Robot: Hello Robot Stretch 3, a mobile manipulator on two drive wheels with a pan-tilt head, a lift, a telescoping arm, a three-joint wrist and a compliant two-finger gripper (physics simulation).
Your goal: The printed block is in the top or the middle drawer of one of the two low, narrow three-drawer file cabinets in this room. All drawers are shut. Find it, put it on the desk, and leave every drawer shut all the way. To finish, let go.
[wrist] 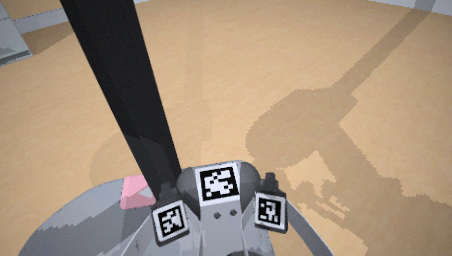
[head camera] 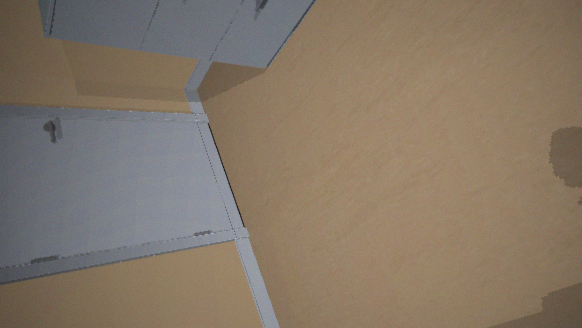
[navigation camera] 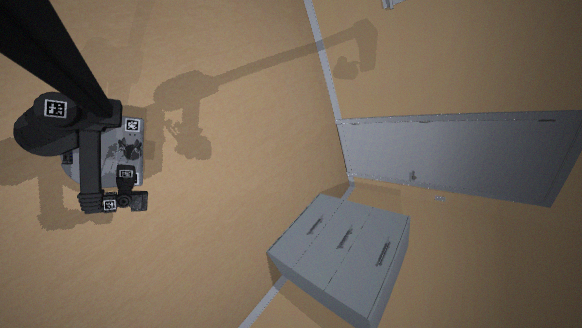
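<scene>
A grey three-drawer cabinet (head camera: 125, 25) (navigation camera: 325, 270) stands against the wall beside a door. Its three dark handles show in the navigation view, and its drawer fronts look flush and shut. I cannot tell whether it is one of the two file cabinets. Part of a grey furniture piece (wrist: 10, 42) shows at the upper left of the wrist view. My gripper (wrist: 218, 182) is open, its two fingers apart with nothing between them, low over my own base and away from the cabinet. The printed block and the desk do not show in these views.
A grey door (head camera: 125, 185) (navigation camera: 450, 155) is set in the wall next to the cabinet. A light switch plate (navigation camera: 440, 198) is on the wall near it. The black mast (wrist: 120, 85) rises beside the gripper. Shadows of the robot lie on the floor.
</scene>
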